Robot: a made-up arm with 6 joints. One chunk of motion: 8 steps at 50 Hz.
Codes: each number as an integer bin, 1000 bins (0 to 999) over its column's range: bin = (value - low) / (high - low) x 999, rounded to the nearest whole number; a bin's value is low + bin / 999 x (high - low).
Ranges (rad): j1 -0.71..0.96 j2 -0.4..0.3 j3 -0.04..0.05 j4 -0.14..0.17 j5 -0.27..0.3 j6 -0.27..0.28
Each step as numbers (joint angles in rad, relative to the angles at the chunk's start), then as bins.
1 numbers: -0.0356 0.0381 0.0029 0.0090 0.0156 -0.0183
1 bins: 403 625 476 480 501 457
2 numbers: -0.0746 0.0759 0.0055 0.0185 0.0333 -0.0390
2 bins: 380 679 505 511 532 420
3 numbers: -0.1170 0.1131 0.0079 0.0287 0.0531 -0.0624
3 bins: 355 732 532 544 566 377
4 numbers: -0.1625 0.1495 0.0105 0.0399 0.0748 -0.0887
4 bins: 328 784 561 580 604 329
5 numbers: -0.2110 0.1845 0.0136 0.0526 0.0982 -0.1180
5 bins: 299 834 595 621 645 276
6 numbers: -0.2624 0.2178 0.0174 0.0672 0.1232 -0.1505
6 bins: 268 882 637 668 689 217
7 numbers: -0.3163 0.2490 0.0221 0.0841 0.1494 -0.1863
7 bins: 236 926 689 722 735 152
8 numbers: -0.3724 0.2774 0.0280 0.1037 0.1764 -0.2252
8 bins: 202 967 755 785 782 81
